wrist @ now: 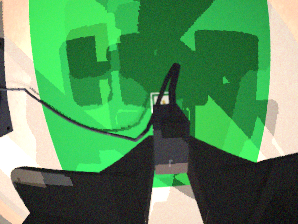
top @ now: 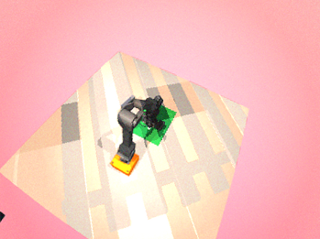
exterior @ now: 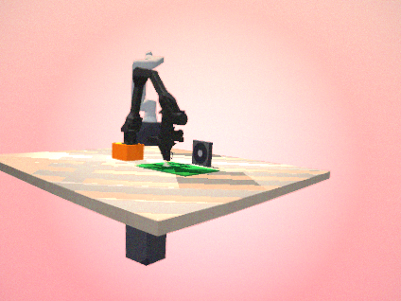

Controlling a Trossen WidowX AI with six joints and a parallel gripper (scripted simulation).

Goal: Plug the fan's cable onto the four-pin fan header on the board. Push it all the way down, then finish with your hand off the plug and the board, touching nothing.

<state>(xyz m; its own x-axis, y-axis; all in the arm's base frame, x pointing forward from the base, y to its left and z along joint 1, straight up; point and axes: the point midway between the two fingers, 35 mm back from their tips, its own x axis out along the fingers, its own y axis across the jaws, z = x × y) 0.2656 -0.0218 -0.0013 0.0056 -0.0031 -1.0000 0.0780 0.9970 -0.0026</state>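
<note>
Right now the white fan header is 4 cm below my gripper tip and 1 cm ahead of it. Round my gripper tip: black fan: 19 cm to the left, 7 cm ahead, 2 cm above; then green board: 7 cm ahead, 5 cm below; then dark fan plug: 1 cm ahead, 1 cm above.
</note>
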